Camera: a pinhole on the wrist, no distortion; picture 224 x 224 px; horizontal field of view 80.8 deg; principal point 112.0 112.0 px. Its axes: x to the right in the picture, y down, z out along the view. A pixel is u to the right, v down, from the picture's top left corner.
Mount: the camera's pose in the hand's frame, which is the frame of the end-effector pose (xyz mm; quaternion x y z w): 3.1 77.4 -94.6 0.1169 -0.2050 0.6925 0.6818
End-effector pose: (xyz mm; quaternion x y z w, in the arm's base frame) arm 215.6 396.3 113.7 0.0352 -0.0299 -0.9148 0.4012
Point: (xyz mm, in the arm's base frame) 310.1 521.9 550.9
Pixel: 160 140
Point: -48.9 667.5 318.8
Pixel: 46 108
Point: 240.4 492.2 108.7
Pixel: 51 181
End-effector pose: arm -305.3 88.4 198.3 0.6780 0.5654 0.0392 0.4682
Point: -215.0 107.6 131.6
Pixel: 130 36
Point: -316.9 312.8 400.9
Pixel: behind the camera
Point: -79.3 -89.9 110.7
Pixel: 183 103
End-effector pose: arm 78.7 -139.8 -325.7 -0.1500 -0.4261 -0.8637 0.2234
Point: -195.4 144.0 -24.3
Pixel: 126 13
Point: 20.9 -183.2 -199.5
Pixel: outside the picture
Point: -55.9 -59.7 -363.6
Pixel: 20 51
